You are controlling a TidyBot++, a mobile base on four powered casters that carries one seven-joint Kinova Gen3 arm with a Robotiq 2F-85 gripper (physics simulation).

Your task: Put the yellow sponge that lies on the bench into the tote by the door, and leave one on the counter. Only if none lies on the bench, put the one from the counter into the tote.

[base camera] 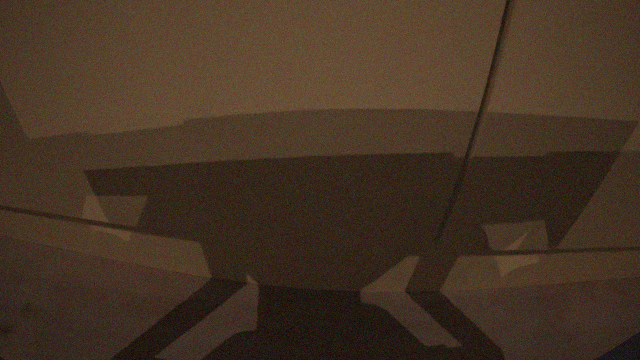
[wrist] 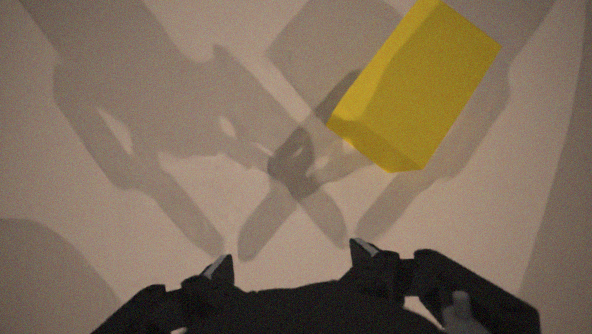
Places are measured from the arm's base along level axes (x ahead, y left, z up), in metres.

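Where they show: gripper, fingertip midpoint: (wrist: pixel 292 260).
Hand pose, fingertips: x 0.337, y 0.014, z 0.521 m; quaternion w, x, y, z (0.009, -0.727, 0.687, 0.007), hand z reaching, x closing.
Each offset is from my fingertips to the top centre of the thing. "spot": to the spot under its first point. Level surfaces: height alone.
A yellow sponge {0.117 m ahead, 0.087 m right, 0.038 m up} (wrist: pixel 420 85), a plain block, lies on a pale flat surface {0.007 m down} (wrist: pixel 280 270) in the upper right of the wrist view. It lies at a slant, its long side running from lower left to upper right. My gripper (wrist: pixel 292 260) is open, with its two black fingertips at the bottom of the wrist view. The sponge is outside the fingers, beyond and to the right of them, and nothing is between them. Whether this surface is the bench or the counter I cannot tell. The tote does not show in either view.
Shadows of the arm and gripper fall across the pale surface and partly over the sponge. In the base camera view a dim, pale upright front {spot: 0.087 m back, 0.019 m right, 0.639 m down} (base camera: pixel 320 60) with a thin dark seam {spot: 0.090 m back, 0.099 m right, 0.663 m down} (base camera: pixel 480 120) stands close ahead. A strip of floor {0.917 m down} (base camera: pixel 65 295) shows below it.
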